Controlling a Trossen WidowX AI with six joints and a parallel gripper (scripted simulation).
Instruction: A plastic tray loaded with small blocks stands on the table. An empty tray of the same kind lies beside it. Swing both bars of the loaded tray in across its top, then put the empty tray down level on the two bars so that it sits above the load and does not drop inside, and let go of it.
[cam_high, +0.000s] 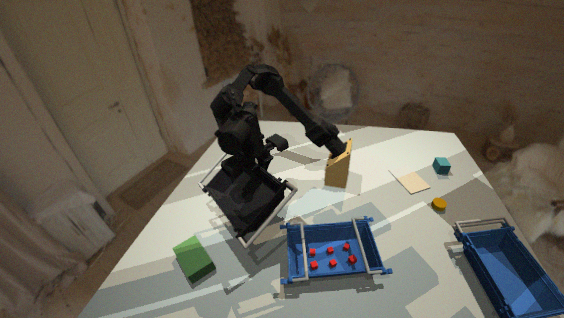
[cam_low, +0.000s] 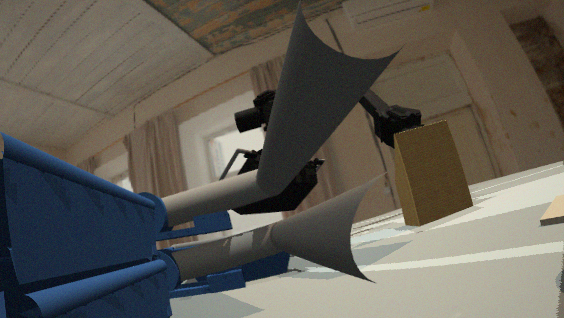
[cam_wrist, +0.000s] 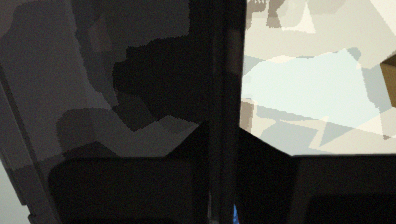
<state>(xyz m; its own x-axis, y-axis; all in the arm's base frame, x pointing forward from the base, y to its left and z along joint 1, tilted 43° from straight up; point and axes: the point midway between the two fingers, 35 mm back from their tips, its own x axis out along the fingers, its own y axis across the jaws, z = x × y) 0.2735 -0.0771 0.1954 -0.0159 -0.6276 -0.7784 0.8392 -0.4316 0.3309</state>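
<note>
Right now my gripper tip is 6 cm short of the black tray and 4 cm to the left of it. Also, from my gripper tip: green block (23 cm ahead, 14 cm to the right, 15 cm below); yellow disc (20 cm behind, 57 cm to the left, 16 cm below); flat tan card (32 cm behind, 47 cm to the left, 17 cm below).
</note>
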